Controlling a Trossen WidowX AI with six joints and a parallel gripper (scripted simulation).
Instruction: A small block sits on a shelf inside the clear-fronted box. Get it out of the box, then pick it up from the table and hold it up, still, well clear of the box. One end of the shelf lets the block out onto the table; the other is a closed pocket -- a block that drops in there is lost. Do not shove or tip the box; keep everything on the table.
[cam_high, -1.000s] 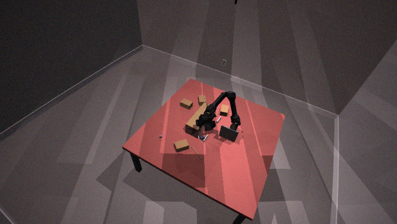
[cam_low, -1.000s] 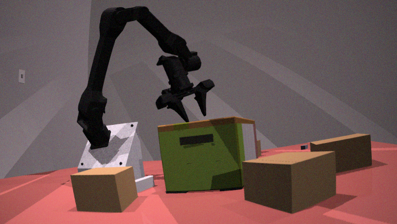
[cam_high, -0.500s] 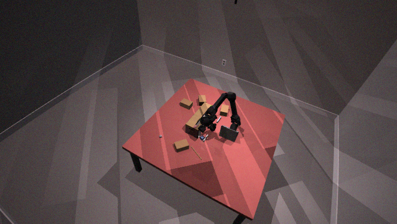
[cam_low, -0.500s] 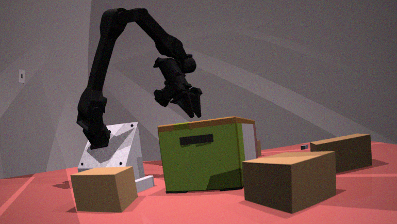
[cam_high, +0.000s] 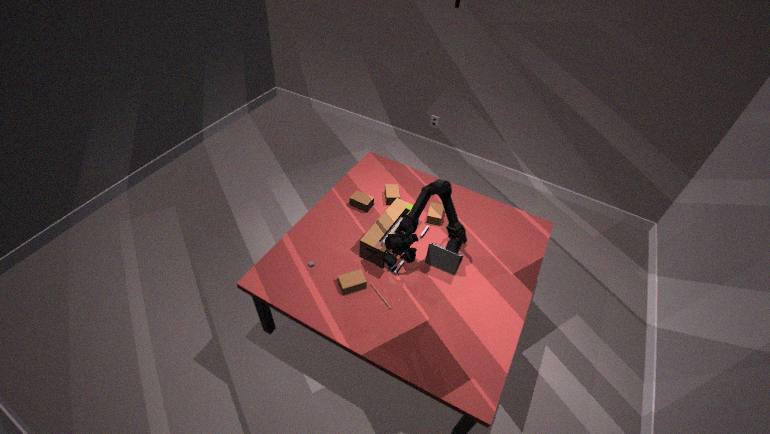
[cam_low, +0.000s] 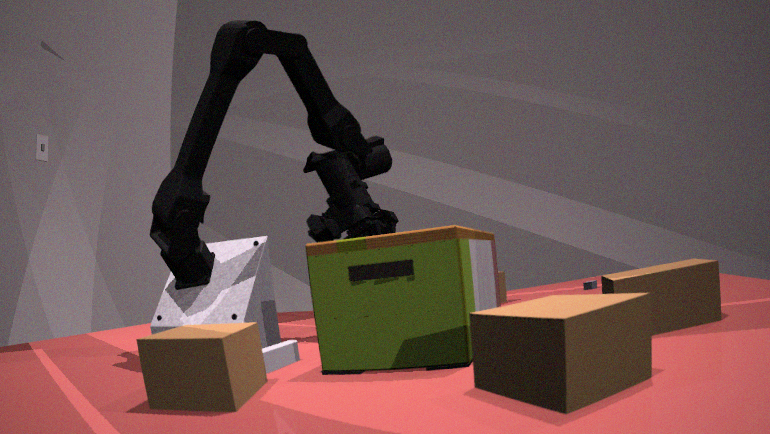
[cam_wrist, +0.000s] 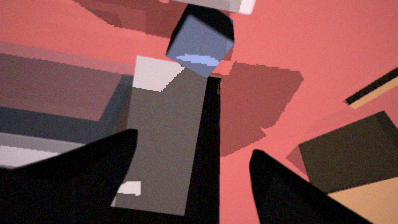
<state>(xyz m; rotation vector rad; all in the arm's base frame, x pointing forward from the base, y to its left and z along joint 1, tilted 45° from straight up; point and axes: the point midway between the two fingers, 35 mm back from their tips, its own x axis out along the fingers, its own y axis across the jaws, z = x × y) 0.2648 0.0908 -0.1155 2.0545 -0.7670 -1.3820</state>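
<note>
Right now the blue block is 2 cm behind my gripper tip and 8 cm below it. The rest, counted from my gripper tip: small grey piece: 37 cm ahead, 15 cm to the left, 9 cm below; then thin stick: 3 cm behind, 17 cm to the left, 9 cm below; then long box: 3 cm ahead, 18 cm to the right, 3 cm below.
</note>
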